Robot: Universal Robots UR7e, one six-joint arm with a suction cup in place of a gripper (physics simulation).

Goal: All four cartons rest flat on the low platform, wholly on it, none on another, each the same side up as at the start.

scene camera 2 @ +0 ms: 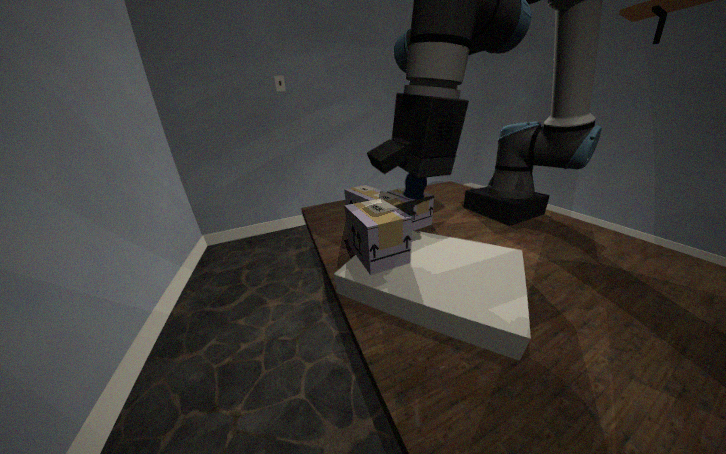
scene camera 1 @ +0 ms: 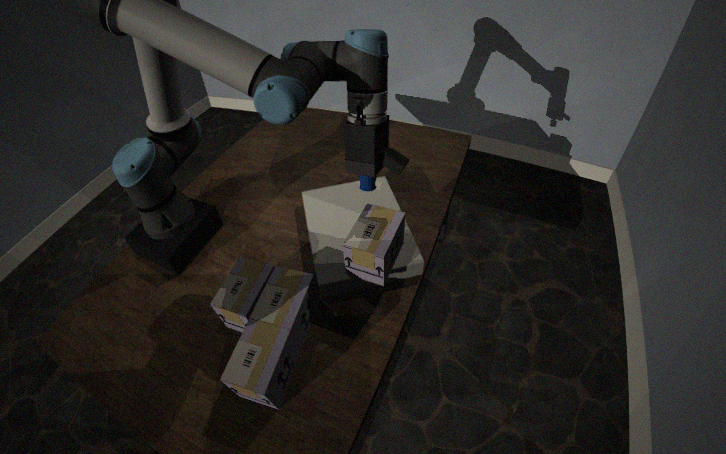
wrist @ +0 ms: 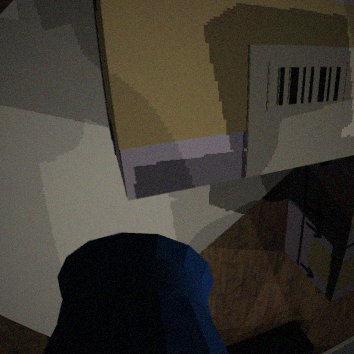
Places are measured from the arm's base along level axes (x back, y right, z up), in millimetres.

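Where they show: end effector, tool point: (scene camera 2: 413, 194) (scene camera 1: 367, 187) (wrist: 136, 291); arm's base, origin of the base link: (scene camera 2: 509, 193) (scene camera 1: 170, 218).
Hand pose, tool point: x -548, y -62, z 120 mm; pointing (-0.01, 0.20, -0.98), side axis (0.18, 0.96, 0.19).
Things, the pixels of their top centre, and the offset from my tool point. Level surfaces: height alone.
- low white platform, middle of its top: (wrist: 88, 188) (scene camera 2: 434, 262) (scene camera 1: 356, 222) dx +40, dy -26, dz -141 mm
- carton, middle of its top: (wrist: 290, 62) (scene camera 2: 375, 210) (scene camera 1: 375, 228) dx -29, dy +75, dz -42 mm
- wooden table, its level: dz -189 mm
My suction cup (scene camera 1: 367, 183) (scene camera 2: 415, 187) (wrist: 135, 285) is off and bears nothing. It hangs over the low white platform (scene camera 1: 329, 214) (scene camera 2: 465, 278) (wrist: 25, 200), beside one carton and apart from it. That carton (scene camera 1: 374, 232) (scene camera 2: 385, 235) (wrist: 165, 90) stands upright on the platform, label up; one end juts past the platform's edge. Three cartons stand label up on the table in a close group: one (scene camera 1: 235, 291) on the base side, one (scene camera 1: 281, 294) beside it, and one (scene camera 1: 256, 364) at the near end. The group is partly hidden in scene camera 2.
The robot's black base (scene camera 1: 174, 235) (scene camera 2: 505, 203) stands on the wooden table (scene camera 1: 176, 315) (scene camera 2: 605, 342). The table's long edge runs close to the platform, with the stone floor beyond. A dark block juts from the side of the tool (scene camera 1: 396, 160) (scene camera 2: 386, 155). Walls stand around.
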